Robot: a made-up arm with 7 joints.
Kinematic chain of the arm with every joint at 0, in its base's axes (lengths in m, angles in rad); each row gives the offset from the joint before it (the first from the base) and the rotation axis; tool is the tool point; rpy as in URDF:
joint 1: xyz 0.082 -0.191 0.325 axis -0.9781 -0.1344 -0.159
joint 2: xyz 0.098 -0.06 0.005 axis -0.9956 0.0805 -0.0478
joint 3: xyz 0 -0.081 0.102 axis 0.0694 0.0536 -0.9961
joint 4: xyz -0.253 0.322 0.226 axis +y
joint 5: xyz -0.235 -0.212 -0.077 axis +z
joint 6: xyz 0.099 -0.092 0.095 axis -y
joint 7: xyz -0.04 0 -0.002 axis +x
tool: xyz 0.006 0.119 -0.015 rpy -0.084 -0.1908 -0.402
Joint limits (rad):
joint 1: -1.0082..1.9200
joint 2: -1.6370..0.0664
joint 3: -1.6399..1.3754
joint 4: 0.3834..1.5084
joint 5: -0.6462..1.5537
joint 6: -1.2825..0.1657
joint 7: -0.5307..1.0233
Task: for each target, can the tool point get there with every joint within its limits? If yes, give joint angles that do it. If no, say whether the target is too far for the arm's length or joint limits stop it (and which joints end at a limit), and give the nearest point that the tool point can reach.
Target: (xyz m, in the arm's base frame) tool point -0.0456 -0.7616 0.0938
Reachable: yes | joints -0.1638 -1.2731 -1.1785 1.3550 -0.3439 -0.3832 0.0393
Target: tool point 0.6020 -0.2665 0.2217
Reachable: no: joint limits stop it (at a limit: joint 1, joint 3, joint 4, joint 6, joint 7) | nearest point 0.4039 -0.6282 0.1836 | short by 0.414 m
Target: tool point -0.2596 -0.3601 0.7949
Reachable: yes | joints 0.1414 -0.2141 -0.4377 1.0836 0.7292 0.0009 -0.2665
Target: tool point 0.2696 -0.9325 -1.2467
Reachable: no: too far | nearest point 0.0376 -0.5478 -0.3801 | short by 0.976 m
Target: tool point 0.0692 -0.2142 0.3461
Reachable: no: joint limits stop it (at a limit: joint 2, joint 4, joint 6, joint 7) | nearest point 0.0822 -0.4615 0.6175 | short by 0.367 m
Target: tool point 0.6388 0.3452 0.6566
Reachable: no: joint limits stop it (at a limit: joint 2, joint 3, joint 4, joint 5, joint 6, joint 7) | nearest point 0.4134 0.3108 0.6182 | short by 0.231 m
